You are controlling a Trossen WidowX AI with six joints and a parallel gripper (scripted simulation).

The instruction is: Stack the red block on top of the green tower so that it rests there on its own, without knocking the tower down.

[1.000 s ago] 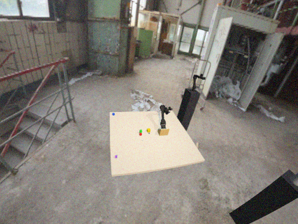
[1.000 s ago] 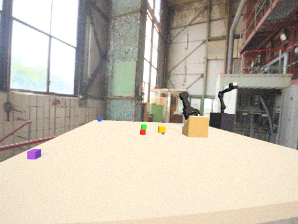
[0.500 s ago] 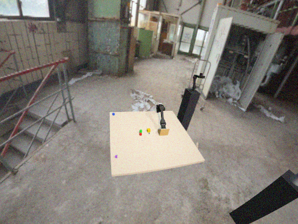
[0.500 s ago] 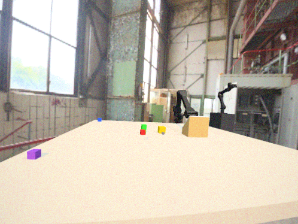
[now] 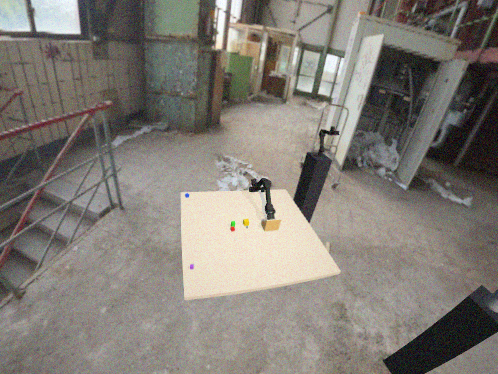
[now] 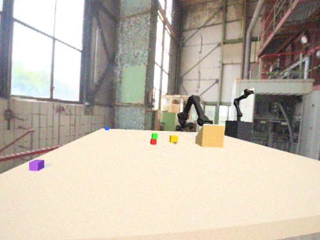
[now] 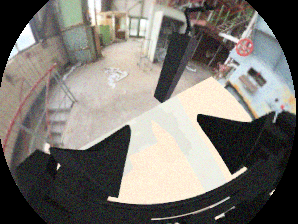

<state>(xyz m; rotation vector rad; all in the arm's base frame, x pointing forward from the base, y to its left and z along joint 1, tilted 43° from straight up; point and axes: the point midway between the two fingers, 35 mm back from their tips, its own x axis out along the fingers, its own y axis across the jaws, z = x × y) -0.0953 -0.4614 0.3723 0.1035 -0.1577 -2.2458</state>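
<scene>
My gripper tip is now 590 mm to the right of the red block and 490 mm short of it. The rest, counted from my gripper tip: yellow block 540 mm to the left, 340 mm ahead, 10 mm above; then purple block 960 mm to the left, 920 mm ahead; then blue block 850 mm ahead.
</scene>
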